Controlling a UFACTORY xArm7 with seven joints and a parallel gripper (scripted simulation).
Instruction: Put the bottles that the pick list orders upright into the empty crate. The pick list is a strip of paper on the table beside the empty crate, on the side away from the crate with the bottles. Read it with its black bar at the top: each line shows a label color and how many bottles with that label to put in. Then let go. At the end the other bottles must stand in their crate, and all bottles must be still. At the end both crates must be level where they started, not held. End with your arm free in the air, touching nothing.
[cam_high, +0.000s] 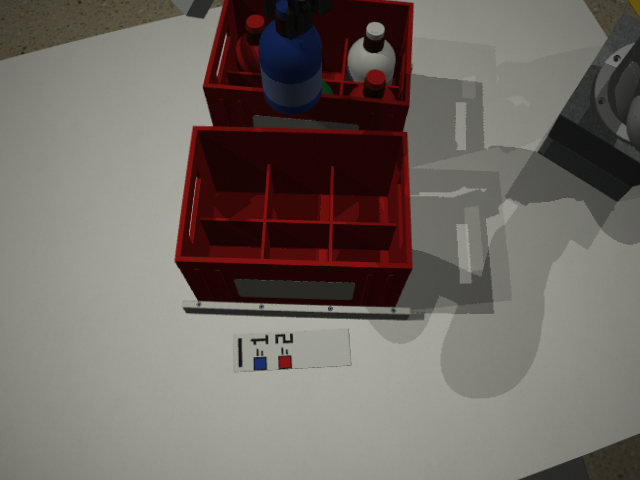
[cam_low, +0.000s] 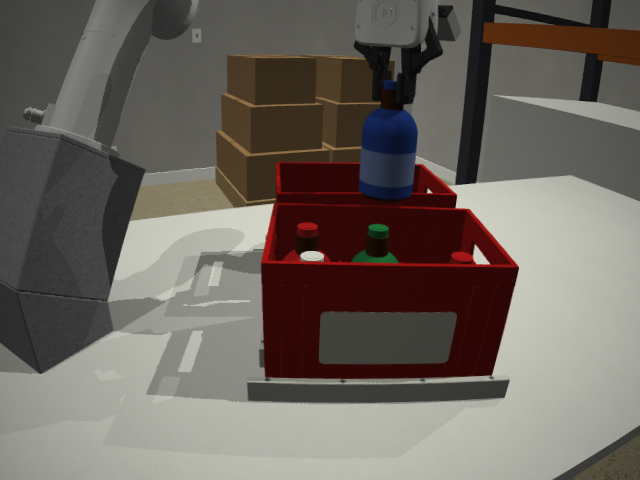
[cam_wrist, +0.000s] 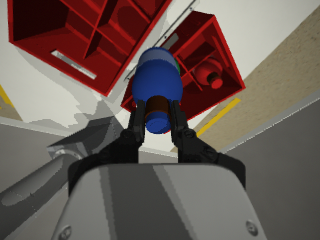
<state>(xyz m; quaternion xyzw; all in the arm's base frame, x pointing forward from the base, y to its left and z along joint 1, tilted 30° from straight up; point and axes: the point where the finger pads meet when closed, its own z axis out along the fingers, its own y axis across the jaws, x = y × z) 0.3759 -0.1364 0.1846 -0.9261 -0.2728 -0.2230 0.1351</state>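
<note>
Right now my hand is 7 cm above the blue bottle. Also, from my hand: red bottle: 5 cm ahead, 15 cm to the right, 25 cm below; green bottle: 2 cm behind, 6 cm to the right, 25 cm below; white bottle: 12 cm behind, 13 cm to the right, 25 cm below.
</note>
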